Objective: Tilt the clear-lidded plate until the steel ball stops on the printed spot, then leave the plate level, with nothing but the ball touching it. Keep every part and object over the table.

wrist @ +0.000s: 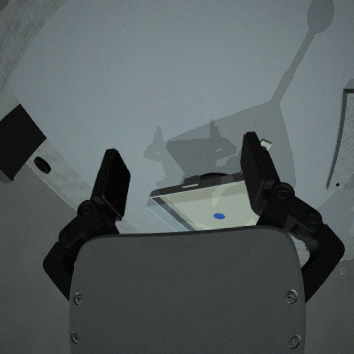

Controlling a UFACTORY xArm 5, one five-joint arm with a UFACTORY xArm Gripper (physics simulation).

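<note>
The clear-lidded plate (171,190) lies below and between my fingers in the wrist view, with a dark rim and a pale inside. Its near part is hidden by the gripper body and its right part by the right finger. The blue printed spot (219,216) shows on its pale floor. The steel ball does not show in the visible part. I cannot tell whether the plate is level. My gripper (180,153) is open, with nothing between its fingers.
A black block (21,142) and a small black disc (42,165) are at the left, by the table's edge. A speckled grey panel (344,145) with a dark border is at the right. A small white piece (266,145) shows beside the right fingertip. Arm shadows cross the table (150,65).
</note>
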